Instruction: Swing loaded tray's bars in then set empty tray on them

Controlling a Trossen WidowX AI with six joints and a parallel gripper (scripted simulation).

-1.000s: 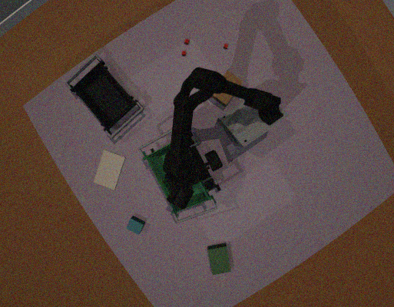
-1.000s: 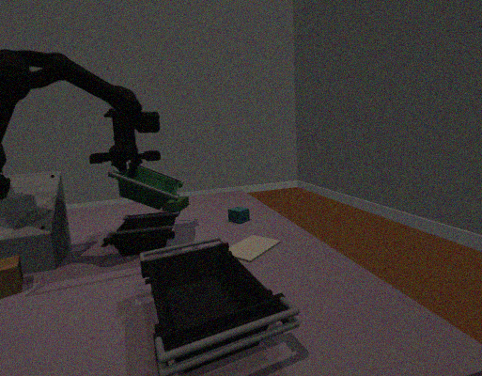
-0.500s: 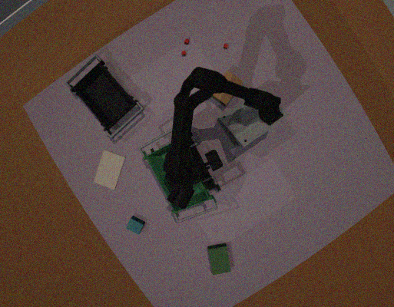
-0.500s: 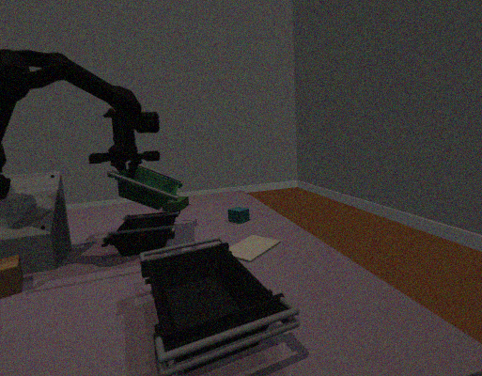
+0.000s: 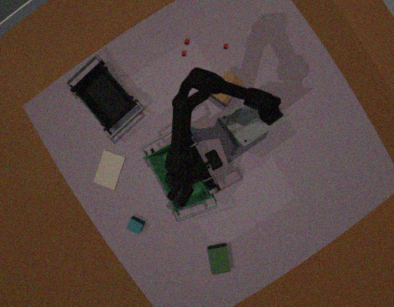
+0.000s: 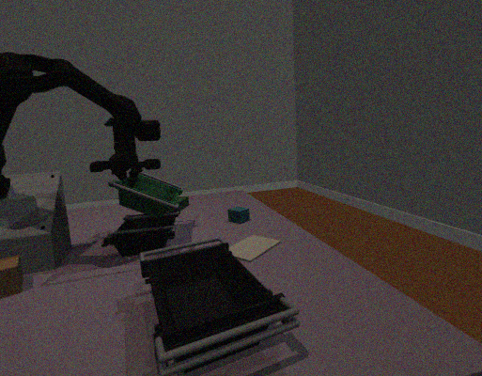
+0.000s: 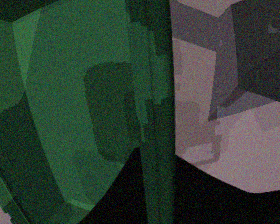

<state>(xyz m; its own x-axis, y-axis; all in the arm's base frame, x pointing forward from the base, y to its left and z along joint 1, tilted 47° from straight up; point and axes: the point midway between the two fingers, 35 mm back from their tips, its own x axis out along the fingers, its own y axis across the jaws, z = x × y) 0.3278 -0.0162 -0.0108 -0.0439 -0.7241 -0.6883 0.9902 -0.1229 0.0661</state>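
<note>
Right now my gripper tip is 70 mm short of the green tray and 10 mm to the left of it. The rest, counted from my gripper tip: cream card 320 mm ahead, 190 mm to the right, 150 mm below; teal cube 360 mm ahead, 130 mm below, 70 mm to the left; tan box 280 mm behind, 180 mm to the right, 130 mm below.
</note>
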